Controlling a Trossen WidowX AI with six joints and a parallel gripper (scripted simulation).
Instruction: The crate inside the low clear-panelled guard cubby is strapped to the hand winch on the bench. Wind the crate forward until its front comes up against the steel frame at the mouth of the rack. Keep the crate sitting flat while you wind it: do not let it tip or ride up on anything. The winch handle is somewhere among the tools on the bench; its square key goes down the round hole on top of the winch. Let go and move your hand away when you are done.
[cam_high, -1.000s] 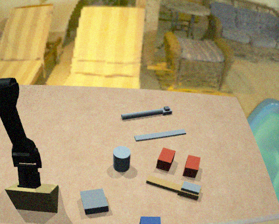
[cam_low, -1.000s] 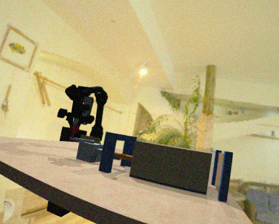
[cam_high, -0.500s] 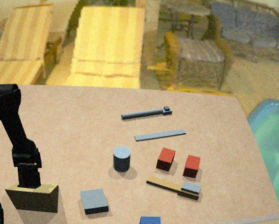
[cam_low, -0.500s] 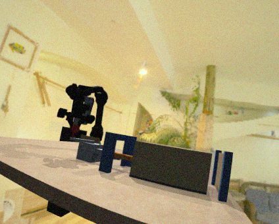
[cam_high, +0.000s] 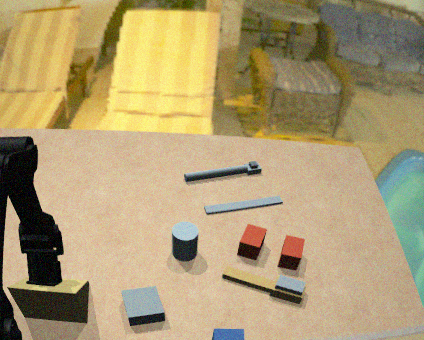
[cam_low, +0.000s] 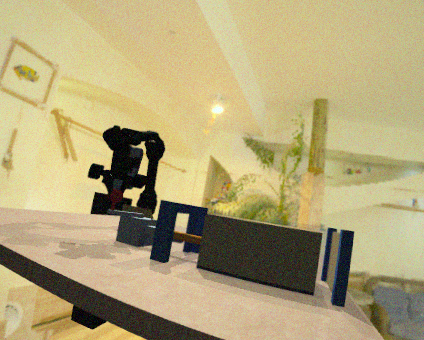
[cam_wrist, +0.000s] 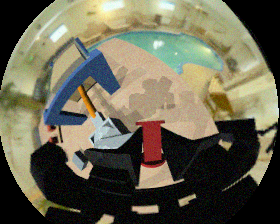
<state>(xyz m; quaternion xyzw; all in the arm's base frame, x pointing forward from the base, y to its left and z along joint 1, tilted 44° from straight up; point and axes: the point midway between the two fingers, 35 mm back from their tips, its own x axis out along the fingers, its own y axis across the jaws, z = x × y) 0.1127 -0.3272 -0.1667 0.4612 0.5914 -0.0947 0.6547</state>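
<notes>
The winch handle is 4 cm to the left of my gripper tip, 3 cm below it and 1 cm ahead of it. The rest, counted from my gripper tip: grey winch 10 cm below, 9 cm to the left, 2 cm ahead; blue frame 20 cm ahead, 9 cm to the left, 3 cm below; red spool-shaped piece 1 cm to the left, 1 cm behind.
</notes>
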